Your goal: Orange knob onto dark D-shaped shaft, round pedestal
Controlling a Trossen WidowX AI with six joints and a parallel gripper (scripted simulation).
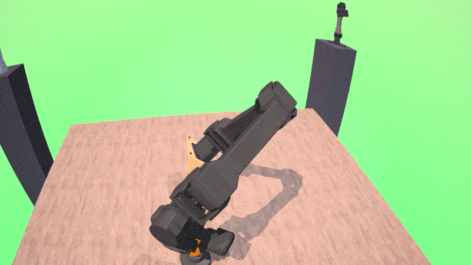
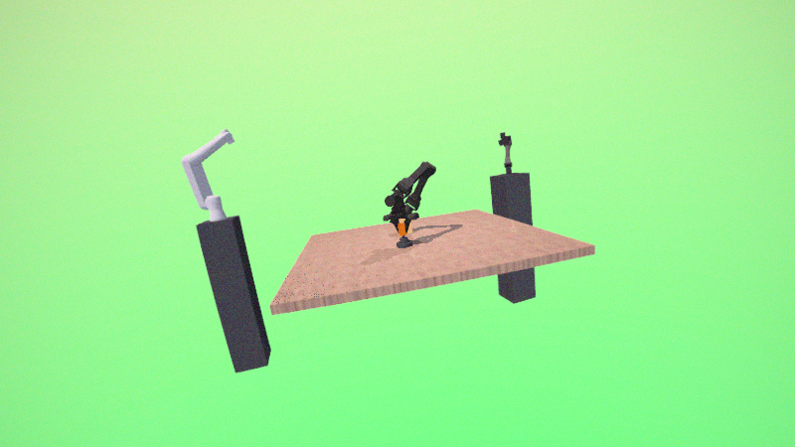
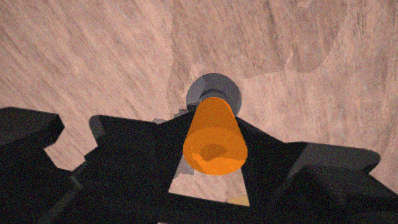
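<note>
Now: the orange knob 20 mm above my gripper tip. Round my gripper tip: dark round pedestal (40 mm below).
</note>
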